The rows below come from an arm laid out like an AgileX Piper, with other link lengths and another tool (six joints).
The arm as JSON. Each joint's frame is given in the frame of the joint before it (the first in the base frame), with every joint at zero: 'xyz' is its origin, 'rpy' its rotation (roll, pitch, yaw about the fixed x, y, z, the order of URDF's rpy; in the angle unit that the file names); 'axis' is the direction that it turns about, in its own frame. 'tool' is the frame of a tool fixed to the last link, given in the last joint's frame.
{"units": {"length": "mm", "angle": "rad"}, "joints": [
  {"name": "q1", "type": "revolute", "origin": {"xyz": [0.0, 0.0, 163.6], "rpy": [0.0, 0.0, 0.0]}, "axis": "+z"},
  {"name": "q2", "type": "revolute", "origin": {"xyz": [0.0, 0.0, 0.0], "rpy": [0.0, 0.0, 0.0]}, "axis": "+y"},
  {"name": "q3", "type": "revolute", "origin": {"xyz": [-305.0, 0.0, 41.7], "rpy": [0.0, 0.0, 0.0]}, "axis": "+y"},
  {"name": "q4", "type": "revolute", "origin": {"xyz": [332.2, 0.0, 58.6], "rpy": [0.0, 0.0, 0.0]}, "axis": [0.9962, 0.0, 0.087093]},
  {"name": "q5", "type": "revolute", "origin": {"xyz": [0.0, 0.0, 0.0], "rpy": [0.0, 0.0, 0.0]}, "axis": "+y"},
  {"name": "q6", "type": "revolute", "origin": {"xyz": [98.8, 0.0, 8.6], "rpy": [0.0, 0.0, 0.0]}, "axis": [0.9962, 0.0, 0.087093]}
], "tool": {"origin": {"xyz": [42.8, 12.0, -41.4], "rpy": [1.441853, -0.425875, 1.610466]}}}
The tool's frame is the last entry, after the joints.
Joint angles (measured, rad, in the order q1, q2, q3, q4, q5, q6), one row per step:
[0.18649, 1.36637, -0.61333, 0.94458, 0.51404, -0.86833]
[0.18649, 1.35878, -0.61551, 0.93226, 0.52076, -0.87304]
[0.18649, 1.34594, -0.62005, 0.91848, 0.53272, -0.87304]
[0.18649, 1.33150, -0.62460, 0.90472, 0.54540, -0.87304]
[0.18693, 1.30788, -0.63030, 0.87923, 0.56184, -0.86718]
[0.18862, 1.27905, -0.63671, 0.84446, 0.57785, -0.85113]
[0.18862, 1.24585, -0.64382, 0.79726, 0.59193, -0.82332]
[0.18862, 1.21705, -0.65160, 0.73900, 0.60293, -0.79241]
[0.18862, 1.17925, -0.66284, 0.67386, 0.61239, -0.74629]
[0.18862, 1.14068, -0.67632, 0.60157, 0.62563, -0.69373]
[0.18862, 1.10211, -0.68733, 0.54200, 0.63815, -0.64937]
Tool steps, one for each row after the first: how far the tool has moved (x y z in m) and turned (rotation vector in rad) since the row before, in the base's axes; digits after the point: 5 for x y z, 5 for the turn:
[-0.00046, -0.00075, 0.00225, -0.00721, -0.00917, 0.01544]
[-0.00054, -0.00029, 0.00460, -0.00325, -0.01098, 0.01593]
[-0.00072, -0.00031, 0.00506, -0.00305, -0.01200, 0.01620]
[-0.00146, -0.00088, 0.00757, -0.00742, -0.01829, 0.02104]
[-0.00193, -0.00118, 0.00892, -0.01067, -0.02060, 0.01868]
[-0.00199, -0.00266, 0.00986, -0.01672, -0.02302, 0.01210]
[-0.00160, -0.00397, 0.00826, -0.02741, -0.02212, 0.01130]
[-0.00137, -0.00432, 0.01193, -0.02542, -0.03005, -0.00053]
[-0.00185, -0.00497, 0.01268, -0.02868, -0.02915, -0.00372]
[-0.00258, -0.00444, 0.01227, -0.02242, -0.02960, -0.00612]

